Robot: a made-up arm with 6 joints.
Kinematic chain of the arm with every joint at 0, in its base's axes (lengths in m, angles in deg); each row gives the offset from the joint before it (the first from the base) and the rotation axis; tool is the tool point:
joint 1: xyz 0 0 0.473 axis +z
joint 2: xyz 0.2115 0 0 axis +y
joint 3: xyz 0 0 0.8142 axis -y
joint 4: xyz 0 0 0.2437 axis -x
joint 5: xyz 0.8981 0 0 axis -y
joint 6: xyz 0.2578 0 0 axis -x
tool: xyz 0 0 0
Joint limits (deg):
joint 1: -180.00..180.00
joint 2: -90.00..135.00
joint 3: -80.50..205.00
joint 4: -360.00..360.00
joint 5: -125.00..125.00
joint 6: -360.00..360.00
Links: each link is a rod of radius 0.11 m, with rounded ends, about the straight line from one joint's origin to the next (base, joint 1, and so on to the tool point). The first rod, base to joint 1, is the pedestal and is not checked.
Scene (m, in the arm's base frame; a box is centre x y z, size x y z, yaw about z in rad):
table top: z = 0
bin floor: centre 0.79 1.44 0.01 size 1.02 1 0.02 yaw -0.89
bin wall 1: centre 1.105 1.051 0.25 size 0.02 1 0.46 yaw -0.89
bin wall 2: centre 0.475 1.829 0.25 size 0.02 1 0.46 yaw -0.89
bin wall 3: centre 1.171 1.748 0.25 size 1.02 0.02 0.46 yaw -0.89
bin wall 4: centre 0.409 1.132 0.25 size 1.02 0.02 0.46 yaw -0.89
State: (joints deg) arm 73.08 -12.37 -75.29 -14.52 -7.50 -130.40
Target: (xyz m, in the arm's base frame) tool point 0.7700 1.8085 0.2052
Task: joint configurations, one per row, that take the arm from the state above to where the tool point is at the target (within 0.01 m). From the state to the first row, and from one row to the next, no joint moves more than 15 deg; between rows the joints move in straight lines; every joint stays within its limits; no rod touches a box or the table.
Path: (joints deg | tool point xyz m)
1: 68.67 -14.99 -61.00 -16.86 0.18 -132.29 | 0.3565 0.9124 0.5977
2: 64.26 -17.62 -46.70 -19.21 7.86 -134.18 | 0.4915 0.9928 0.9305
3: 59.85 -20.24 -32.41 -21.55 15.53 -136.07 | 0.5822 0.9518 1.2962
4: 55.44 -22.87 -18.12 -23.89 23.21 -137.95 | 0.6002 0.7988 1.6526
5: 57.42 -8.25 -11.94 -22.03 21.62 -136.69 | 0.7039 1.0353 1.5366
6: 59.40 6.37 -5.76 -20.17 20.03 -135.44 | 0.7823 1.2630 1.3619
7: 61.38 20.99 0.42 -18.31 18.44 -134.18 | 0.8300 1.4675 1.1323
8: 63.36 35.61 6.60 -16.44 16.85 -132.92 | 0.8438 1.6349 0.8555
9: 65.35 50.23 12.78 -14.58 15.25 -131.66 | 0.8229 1.7523 0.5421
10: 67.33 64.85 18.95 -12.72 13.66 -130.40 | 0.7699 1.8085 0.2051

